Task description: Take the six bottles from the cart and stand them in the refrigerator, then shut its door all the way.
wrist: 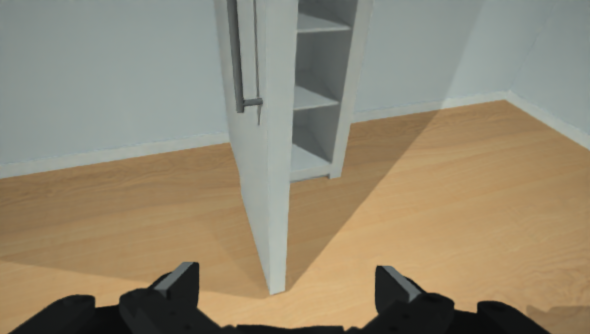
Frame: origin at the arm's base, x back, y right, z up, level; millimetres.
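Where they show: gripper, between the fingertips: point(287, 283).
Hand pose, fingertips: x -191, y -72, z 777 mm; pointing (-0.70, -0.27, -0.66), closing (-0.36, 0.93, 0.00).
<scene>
After its pixels a point has its place.
The white refrigerator point(346, 95) {z 181, x -1552, y -277 mm} stands against the back wall, upper middle of the wrist view. Its door point(281, 150) {z 419, x -714, y -288 mm} stands wide open, edge toward the camera, and hides the left part of the interior. A grey bar handle point(237, 65) {z 643, x -683, y -382 mm} is on the door's left face. Parts of the inner shelves show to the right of the door, with no bottle on those parts. My gripper point(287, 283) {z 778, x -191, y -73 mm} is open, with no object between its fingers, and the door's bottom corner shows between the fingertips, farther off. The bottles and the cart do not show in this view.
A pale blue wall point(110, 75) {z 159, x -1256, y -1515 mm} with a white baseboard point(120, 149) {z -319, x -1188, y -1576 mm} runs behind the refrigerator and meets another wall at the right corner. The wooden floor point(440, 200) {z -397, x -1626, y 373 mm} carries a broad shadow around the door. A small dark shadow lies at the lower right.
</scene>
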